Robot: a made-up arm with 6 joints.
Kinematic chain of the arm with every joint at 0, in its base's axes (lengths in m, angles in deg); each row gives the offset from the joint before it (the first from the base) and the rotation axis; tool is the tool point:
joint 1: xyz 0 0 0.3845 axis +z
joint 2: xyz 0 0 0 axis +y
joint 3: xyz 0 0 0.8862 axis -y
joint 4: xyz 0 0 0 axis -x
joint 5: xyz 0.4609 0 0 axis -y
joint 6: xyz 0 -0.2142 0 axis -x
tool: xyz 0 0 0
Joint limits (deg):
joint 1: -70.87..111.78
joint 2: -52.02..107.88
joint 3: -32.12..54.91
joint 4: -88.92..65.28
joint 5: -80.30..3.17
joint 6: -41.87..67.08
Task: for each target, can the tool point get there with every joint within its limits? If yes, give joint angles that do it. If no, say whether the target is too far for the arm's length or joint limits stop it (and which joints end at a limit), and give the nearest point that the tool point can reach.
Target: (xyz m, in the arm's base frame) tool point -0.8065 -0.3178 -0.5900
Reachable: no: joint limits stop it (at a limit: joint 1, joint 2) | nearest point -0.0399 -0.5385 -0.1901 | short by 0.892 m
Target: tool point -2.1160 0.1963 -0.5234
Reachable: no: too far | nearest point -0.3453 0.8750 -0.3864 | short by 1.901 m
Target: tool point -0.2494 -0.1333 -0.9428
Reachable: no: joint limits stop it (at a limit: joint 1, joint 2) | nearest point 0.0789 -0.5475 -0.2840 | short by 0.845 m
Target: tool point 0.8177 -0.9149 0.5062
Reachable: yes | joints -38.19 66.28 33.56 4.58 -36.19 -7.08
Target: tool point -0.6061 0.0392 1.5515
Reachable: yes | joints -20.08 -38.95 38.53 36.90 -53.31 52.00
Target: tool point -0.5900 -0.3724 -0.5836
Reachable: no: joint limits stop it (at a limit: joint 1, joint 2) | nearest point -0.0319 -0.5616 -0.2161 | short by 0.694 m
